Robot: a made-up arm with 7 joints.
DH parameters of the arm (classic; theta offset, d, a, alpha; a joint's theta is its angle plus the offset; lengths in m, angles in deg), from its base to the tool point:
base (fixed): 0 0 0 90
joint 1: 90 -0.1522 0 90
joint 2: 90 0 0 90
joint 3: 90 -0.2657 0 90
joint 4: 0 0 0 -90
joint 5: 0 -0.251 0 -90
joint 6: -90 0 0 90
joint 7: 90 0 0 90
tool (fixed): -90 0 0 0
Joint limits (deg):
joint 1: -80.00..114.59
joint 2: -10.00..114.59
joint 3: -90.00..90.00
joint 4: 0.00..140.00
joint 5: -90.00..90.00
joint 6: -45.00..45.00
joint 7: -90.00..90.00
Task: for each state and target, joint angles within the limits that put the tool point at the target. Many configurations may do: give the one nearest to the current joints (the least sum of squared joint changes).
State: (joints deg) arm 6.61 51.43 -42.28 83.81 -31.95 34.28 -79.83
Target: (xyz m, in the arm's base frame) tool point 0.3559 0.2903 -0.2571
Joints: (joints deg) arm 33.04 35.82 -38.92 54.09 -31.95 34.28 -79.83
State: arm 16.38 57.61 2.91 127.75 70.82 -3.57 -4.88
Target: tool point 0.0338 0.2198 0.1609
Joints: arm 43.98 93.93 32.73 139.88 70.82 -3.57 -4.88
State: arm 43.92 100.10 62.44 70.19 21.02 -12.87 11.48
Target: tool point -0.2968 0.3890 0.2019
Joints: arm 64.50 114.42 76.41 67.37 21.02 -12.87 11.48
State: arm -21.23 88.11 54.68 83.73 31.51 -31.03 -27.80
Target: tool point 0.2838 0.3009 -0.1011
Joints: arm -67.22 114.14 35.00 98.94 31.51 -31.03 -27.80
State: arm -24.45 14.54 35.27 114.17 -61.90 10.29 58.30
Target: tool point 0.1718 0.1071 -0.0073
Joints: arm 20.48 -10.00 -11.70 139.88 -61.90 10.29 58.30
